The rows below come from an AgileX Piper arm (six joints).
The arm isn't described. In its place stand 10 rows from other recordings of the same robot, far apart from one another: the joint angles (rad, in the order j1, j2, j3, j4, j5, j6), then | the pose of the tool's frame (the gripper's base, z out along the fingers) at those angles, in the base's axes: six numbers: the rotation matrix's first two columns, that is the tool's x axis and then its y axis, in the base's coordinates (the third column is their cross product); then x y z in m.
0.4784 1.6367 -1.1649 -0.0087 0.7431 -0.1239 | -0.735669 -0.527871 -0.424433 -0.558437 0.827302 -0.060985 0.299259 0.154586 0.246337
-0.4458 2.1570 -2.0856 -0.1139 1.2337 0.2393 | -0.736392 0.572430 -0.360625 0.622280 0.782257 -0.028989 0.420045 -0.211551 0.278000
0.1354 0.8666 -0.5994 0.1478 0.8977 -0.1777 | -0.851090 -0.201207 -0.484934 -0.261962 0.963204 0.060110 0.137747 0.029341 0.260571
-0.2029 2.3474 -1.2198 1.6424 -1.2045 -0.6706 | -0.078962 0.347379 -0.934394 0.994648 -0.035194 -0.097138 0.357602 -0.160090 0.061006
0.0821 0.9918 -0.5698 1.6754 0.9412 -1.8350 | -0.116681 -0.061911 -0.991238 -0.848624 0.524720 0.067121 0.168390 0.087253 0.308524
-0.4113 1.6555 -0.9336 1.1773 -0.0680 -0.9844 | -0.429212 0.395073 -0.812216 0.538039 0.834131 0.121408 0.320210 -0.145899 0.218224
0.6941 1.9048 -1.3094 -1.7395 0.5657 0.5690 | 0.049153 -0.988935 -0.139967 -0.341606 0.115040 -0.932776 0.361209 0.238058 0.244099
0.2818 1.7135 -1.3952 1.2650 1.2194 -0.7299 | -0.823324 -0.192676 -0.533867 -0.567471 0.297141 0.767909 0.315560 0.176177 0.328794
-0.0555 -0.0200 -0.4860 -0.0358 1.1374 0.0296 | -0.515459 0.043212 -0.855824 0.090709 0.995868 -0.004351 -0.009821 -0.002415 0.267294
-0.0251 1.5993 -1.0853 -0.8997 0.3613 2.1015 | 0.027913 0.906684 -0.420886 0.657034 0.300678 0.691303 0.352471 -0.034049 0.266952
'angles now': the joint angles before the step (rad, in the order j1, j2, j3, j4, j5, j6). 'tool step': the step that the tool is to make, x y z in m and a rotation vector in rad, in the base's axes. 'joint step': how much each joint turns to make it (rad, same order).
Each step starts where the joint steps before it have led.
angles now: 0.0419, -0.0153, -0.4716, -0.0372, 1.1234, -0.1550
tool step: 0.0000, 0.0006, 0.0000, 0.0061, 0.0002, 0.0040
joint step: 0.0000, 0.0001, 0.0000, 0.0073, -0.0001, 0.0000
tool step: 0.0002, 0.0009, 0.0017, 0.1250, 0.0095, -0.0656
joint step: 0.0002, 0.0092, -0.0076, 0.0109, 0.0057, 0.1364
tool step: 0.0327, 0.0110, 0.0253, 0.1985, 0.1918, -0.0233
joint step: -0.0003, 0.2686, -0.0993, 0.1167, 0.0100, 0.1294
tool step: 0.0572, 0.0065, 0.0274, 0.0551, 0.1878, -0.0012
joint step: 0.0003, 0.3387, -0.1537, 0.0499, -0.0021, 0.0226
